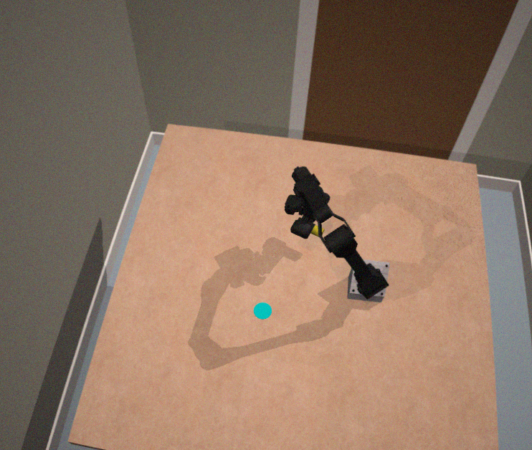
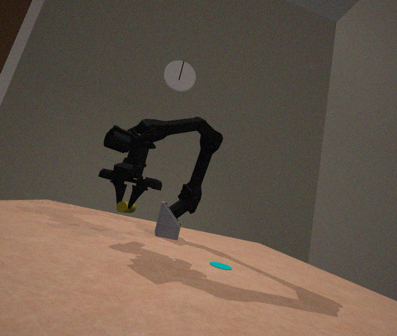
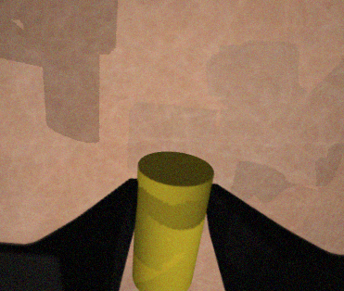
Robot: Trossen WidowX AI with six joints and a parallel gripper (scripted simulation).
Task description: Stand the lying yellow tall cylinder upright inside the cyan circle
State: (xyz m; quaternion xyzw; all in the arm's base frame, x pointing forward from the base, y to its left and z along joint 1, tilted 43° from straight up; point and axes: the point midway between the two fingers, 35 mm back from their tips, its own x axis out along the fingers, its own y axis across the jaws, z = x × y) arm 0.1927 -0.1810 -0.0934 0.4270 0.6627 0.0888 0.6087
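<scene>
The cyan circle is 150 mm ahead of my gripper tip, 280 mm to the left of it and 90 mm below it. From my gripper tip the other things lie so: yellow tall cylinder 20 mm behind, 10 mm to the left.
</scene>
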